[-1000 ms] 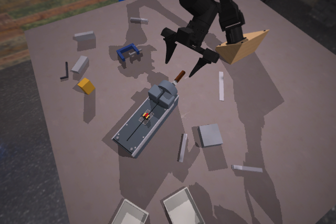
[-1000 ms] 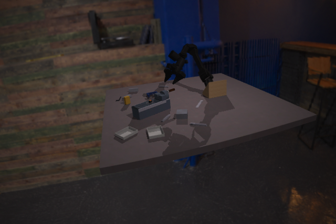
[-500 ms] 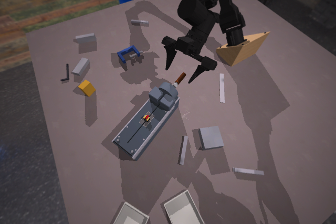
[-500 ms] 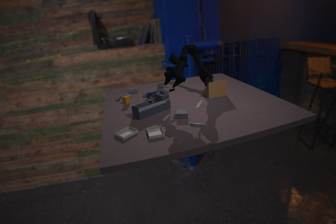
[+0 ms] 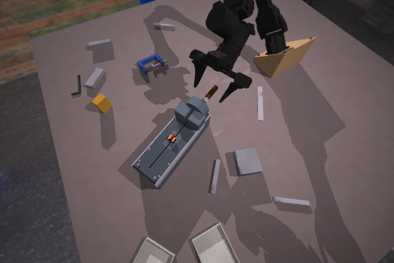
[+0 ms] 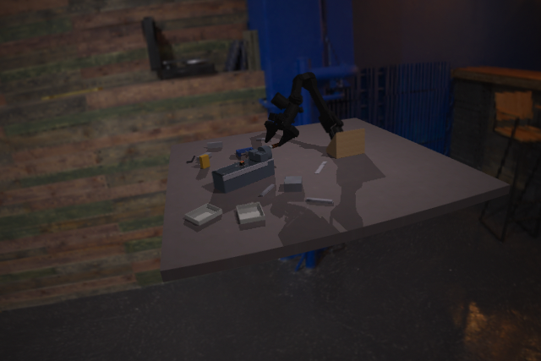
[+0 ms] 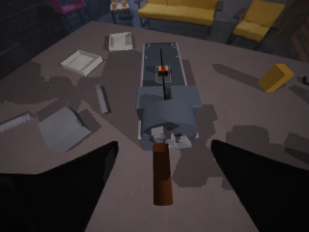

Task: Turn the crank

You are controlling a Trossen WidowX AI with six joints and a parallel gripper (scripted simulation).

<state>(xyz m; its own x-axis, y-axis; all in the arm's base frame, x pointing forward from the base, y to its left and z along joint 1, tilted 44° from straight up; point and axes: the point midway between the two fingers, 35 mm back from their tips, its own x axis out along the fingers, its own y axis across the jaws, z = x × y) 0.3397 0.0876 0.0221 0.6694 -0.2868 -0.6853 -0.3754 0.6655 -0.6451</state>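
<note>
The brown crank handle is 2 cm behind my gripper tip, 1 cm to the right of it and 1 cm below it. Also, from my gripper tip: grey block: 1 cm behind, 21 cm to the left, 11 cm below; blue clamp: 6 cm ahead, 31 cm to the right, 12 cm below; red pointer: 15 cm ahead, 5 cm to the left, 4 cm below.
</note>
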